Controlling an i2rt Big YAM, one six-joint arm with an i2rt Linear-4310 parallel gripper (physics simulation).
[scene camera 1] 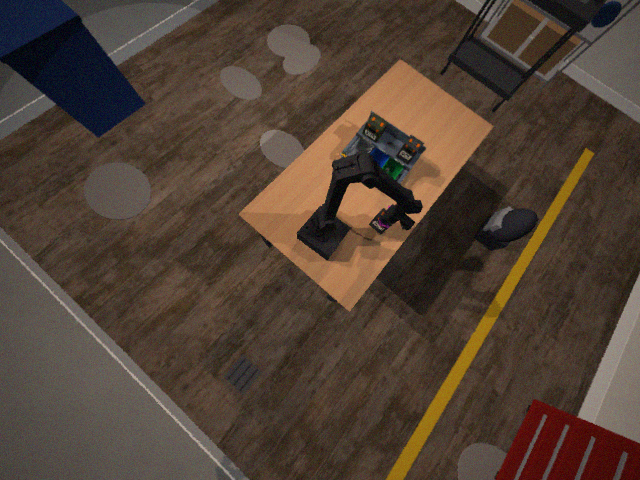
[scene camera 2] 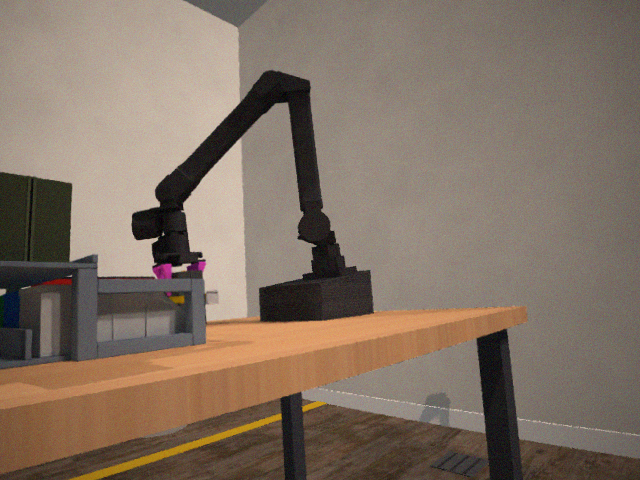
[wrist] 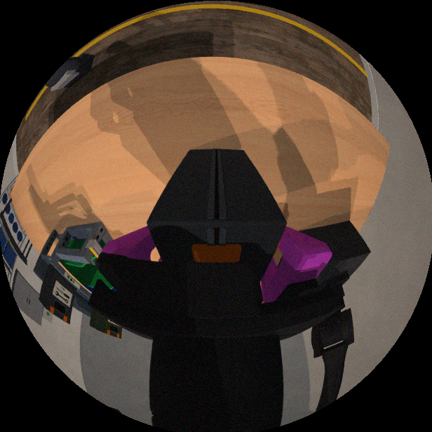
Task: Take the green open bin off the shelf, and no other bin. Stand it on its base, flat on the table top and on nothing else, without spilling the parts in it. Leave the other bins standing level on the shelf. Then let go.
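Frame: origin at the arm's base, x right, y back, z down, level; millimetres.
Where they show: gripper, fingertip midpoint: (scene camera 1: pixel 383 221) (scene camera 2: pixel 182 294); arm's base, origin of the base link: (scene camera 1: pixel 317 230) (scene camera 2: pixel 330 276).
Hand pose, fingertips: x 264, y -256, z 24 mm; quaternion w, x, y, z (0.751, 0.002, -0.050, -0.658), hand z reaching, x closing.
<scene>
Things, the pixels of their top centre, and the offset from my fingertips. Level surfaces: height alone.
- green open bin, middle of its top: (scene camera 1: pixel 392 168) dz -3, dx -117, dy -310 mm
- blue bin, middle of its top: (scene camera 2: pixel 78 291) (scene camera 1: pixel 378 158) dz -3, dx -217, dy -319 mm
- dark case, middle of its top: (scene camera 2: pixel 183 271) (scene camera 1: pixel 386 217) dz -56, dx -3, dy +0 mm
- wooden table, its level: dz +79 mm
The green open bin (scene camera 1: pixel 392 167) (wrist: pixel 80 270) sits in the grey shelf (scene camera 1: pixel 391 139) (scene camera 2: pixel 84 315) (wrist: pixel 89 231), partly hidden by parts of the arm and shelf. A blue bin (scene camera 1: pixel 379 156) (scene camera 2: pixel 11 308) is beside it. My gripper (scene camera 1: pixel 386 217) (scene camera 2: pixel 180 271) (wrist: pixel 216 218), with magenta fingers, is shut on a dark case (scene camera 1: pixel 378 223) (wrist: pixel 200 200) with an orange latch, held on the arm-base side of the shelf, away from the green bin. In scene camera 2 the shelf hides most of the case, so whether its bottom touches the table cannot be told.
Two dark cases with orange latches (scene camera 1: pixel 373 128) (scene camera 1: pixel 409 148) stand on the shelf's far part. The arm base (scene camera 1: pixel 323 232) (scene camera 2: pixel 323 297) stands near one end of the wooden table (scene camera 1: pixel 403 82) (scene camera 2: pixel 413 330). A wire cart (scene camera 1: pixel 485 64) stands beyond the table's other end.
</scene>
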